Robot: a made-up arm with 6 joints.
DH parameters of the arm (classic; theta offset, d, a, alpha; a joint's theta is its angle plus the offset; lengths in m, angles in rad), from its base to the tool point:
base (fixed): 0 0.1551 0 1.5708
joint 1: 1.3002 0 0.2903 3.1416
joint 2: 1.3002 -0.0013 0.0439 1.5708
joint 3: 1.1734 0 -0.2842 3.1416
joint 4: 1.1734 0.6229 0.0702 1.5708
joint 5: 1.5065 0 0.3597 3.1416
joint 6: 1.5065 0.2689 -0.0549 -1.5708
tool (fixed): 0 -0.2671 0 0
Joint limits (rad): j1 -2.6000..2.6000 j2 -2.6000..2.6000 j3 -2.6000..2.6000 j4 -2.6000..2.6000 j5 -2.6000..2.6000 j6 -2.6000..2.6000
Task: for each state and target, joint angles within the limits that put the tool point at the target. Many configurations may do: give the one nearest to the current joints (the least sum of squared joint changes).
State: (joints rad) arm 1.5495 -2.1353 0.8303 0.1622 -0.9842 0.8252
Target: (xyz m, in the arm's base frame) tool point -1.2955 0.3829 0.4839
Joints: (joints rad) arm 1.5867 -2.1640 1.2552 -0.0600 -1.0123 0.7736
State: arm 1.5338 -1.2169 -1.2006 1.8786 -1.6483 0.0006
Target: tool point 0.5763 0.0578 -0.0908
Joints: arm 1.4105 -1.0293 -1.0462 1.8147 -2.1391 0.2093
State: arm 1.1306 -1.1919 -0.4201 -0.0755 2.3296 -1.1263
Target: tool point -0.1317 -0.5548 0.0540
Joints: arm 0.9274 -0.2986 -0.1164 -0.2815 2.2112 -0.6672
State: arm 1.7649 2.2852 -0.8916 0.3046 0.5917 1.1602
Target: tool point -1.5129 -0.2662 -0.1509
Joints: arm 1.6283 2.5585 -0.8030 0.2926 0.4538 1.0727
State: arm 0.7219 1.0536 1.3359 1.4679 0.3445 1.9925
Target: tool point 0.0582 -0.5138 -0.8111
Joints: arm 1.0856 1.2303 1.2170 1.4450 0.2211 1.4721
